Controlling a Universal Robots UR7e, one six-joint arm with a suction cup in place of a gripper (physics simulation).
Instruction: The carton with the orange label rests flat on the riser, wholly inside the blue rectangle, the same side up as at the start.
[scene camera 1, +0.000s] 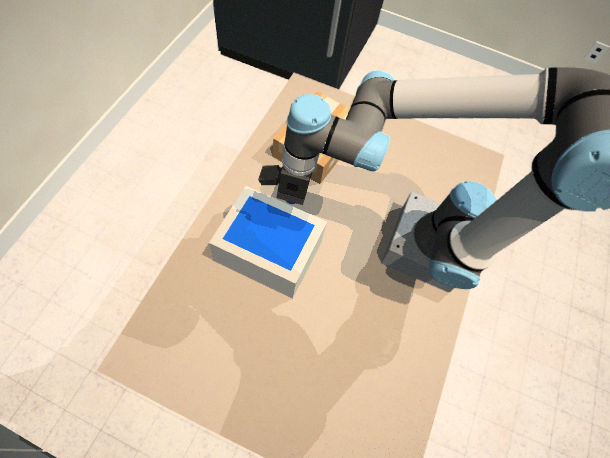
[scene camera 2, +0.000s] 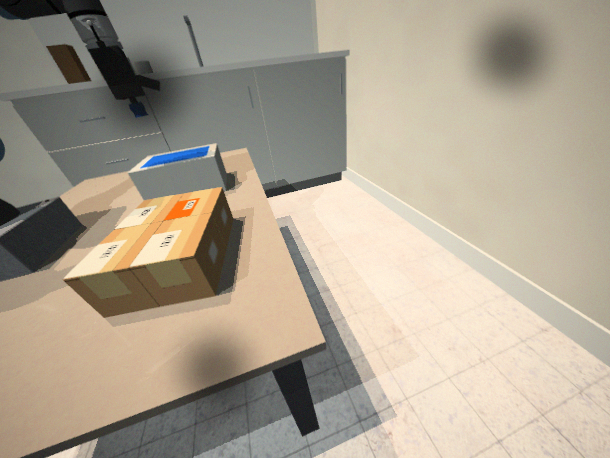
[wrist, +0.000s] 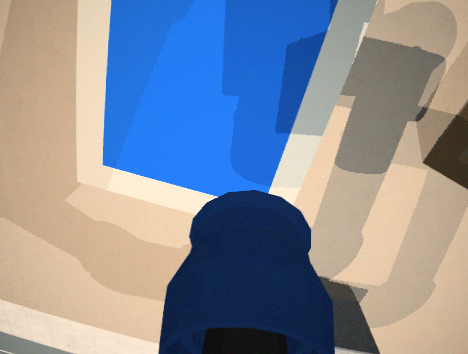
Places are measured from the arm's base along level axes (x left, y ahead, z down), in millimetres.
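Where they show: hand at its tool point: (scene camera 2: 141, 116) (wrist: 249, 243).
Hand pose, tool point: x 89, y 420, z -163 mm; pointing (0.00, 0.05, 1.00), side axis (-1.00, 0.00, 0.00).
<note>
Things, the pixels of their top centre, and the offset from my tool point. "*": a spot on its surface instead. Level surfaces: height alone.
- carton with the orange label, surface spot: (scene camera 2: 197, 220) * dx -430, dy +54, dz +160 mm
- pale riser at its top centre: (wrist: 205, 70) (scene camera 1: 269, 231) (scene camera 2: 178, 156) dx +38, dy +44, dz +132 mm
- bare blue rectangle at its top centre: (wrist: 205, 70) (scene camera 1: 269, 231) (scene camera 2: 178, 156) dx +38, dy +44, dz +132 mm
- carton at a spot on its surface: (wrist: 452, 150) * dx -242, dy -22, dz +225 mm
- table at its surface level: dz +253 mm
The carton with the orange label (scene camera 2: 197, 220) stands flat in a tight block with several white-label cartons, label up. It is at the corner by the riser and table edge; in scene camera 1 the arm mostly hides it. The pale riser (scene camera 1: 250, 267) (scene camera 2: 175, 183) (wrist: 92, 100) stands apart from the block, with a bare blue rectangle (scene camera 1: 270, 235) (scene camera 2: 175, 157) (wrist: 175, 125) on top, partly in shadow. My suction gripper (scene camera 1: 291, 202) (scene camera 2: 138, 110) (wrist: 250, 197) is open, carrying nothing. It hangs well above table height, near the riser's side that faces the cartons.
White-label cartons (scene camera 2: 157, 245) adjoin the orange-label one; the dark side of a carton (wrist: 452, 150) shows at the wrist view's right edge. The robot's grey base block (scene camera 1: 407, 230) (scene camera 2: 40, 242) stands on the table (scene camera 1: 175, 380) (scene camera 2: 125, 360). A dark fridge (scene camera 1: 280, 35) and grey cabinets (scene camera 2: 305, 120) stand beyond.
</note>
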